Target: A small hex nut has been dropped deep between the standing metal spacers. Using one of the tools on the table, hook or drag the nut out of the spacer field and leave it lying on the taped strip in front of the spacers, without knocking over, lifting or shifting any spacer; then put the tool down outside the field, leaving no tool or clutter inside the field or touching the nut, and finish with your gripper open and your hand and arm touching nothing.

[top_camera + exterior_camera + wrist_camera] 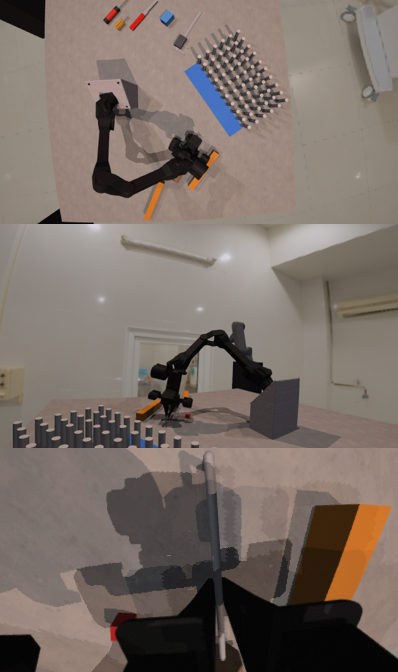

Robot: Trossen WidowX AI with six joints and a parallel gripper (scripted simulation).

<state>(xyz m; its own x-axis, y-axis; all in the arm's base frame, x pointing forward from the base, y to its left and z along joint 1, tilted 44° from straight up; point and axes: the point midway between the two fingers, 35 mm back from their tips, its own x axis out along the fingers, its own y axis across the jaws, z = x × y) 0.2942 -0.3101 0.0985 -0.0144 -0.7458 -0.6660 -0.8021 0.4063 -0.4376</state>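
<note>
Now: gripper tip 1 cm past the hook tool, 2 cm to the left of it and 1 cm below it. Also, from my gripper tip: blue taped strip 14 cm ahead, 23 cm to the left; hex nut 28 cm ahead, 35 cm to the left; red cube 8 cm behind, 3 cm to the left.
</note>
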